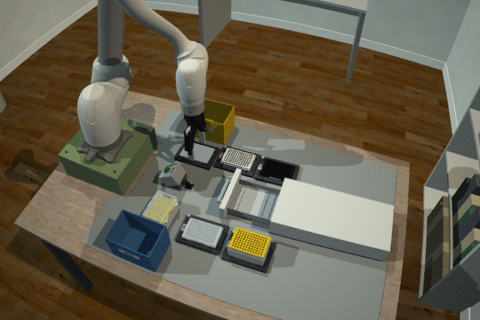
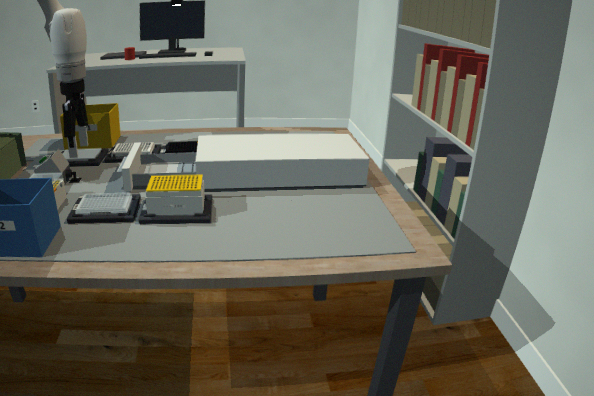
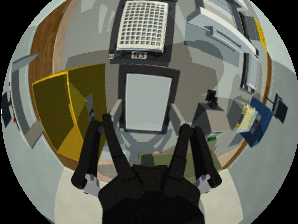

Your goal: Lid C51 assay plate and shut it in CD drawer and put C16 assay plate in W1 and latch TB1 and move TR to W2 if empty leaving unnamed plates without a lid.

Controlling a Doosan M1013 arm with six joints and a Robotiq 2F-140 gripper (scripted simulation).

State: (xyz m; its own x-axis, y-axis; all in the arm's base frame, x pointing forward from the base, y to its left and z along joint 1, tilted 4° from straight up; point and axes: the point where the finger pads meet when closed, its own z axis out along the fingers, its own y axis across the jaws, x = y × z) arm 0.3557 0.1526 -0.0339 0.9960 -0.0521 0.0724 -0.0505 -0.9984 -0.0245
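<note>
The grey plate lid is 3 cm below my hand. Round my hand: lid park: 4 cm below; then yellow bin W1: 16 cm to the left, 1 cm below; then green key DONE: 16 cm to the right, 6 cm behind, 2 cm above.
</note>
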